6 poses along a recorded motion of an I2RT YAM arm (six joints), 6.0 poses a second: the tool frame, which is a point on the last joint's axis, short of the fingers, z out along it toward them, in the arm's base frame.
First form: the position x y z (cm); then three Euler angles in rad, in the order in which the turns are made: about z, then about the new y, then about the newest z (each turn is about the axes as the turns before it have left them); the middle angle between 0 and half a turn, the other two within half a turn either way.
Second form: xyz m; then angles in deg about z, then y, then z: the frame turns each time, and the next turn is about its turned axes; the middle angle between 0 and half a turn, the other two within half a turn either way. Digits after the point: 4 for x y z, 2 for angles.
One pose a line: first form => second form
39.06, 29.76, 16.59, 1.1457, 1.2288, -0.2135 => 0.3906, 0.2976, 0.1659, 65.64, 70.41, -12.23
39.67, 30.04, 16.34, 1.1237, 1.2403, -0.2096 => 0.3967, 0.3004, 0.1634, 64.38, 71.06, -12.01
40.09, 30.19, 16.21, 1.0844, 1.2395, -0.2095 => 0.4009, 0.3019, 0.1621, 62.13, 71.02, -12.00
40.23, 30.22, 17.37, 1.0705, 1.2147, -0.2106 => 0.4023, 0.3022, 0.1737, 61.34, 69.60, -12.07
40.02, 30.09, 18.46, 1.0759, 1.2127, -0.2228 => 0.4002, 0.3009, 0.1846, 61.64, 69.48, -12.77
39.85, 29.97, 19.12, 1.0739, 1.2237, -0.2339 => 0.3985, 0.2997, 0.1912, 61.53, 70.11, -13.40
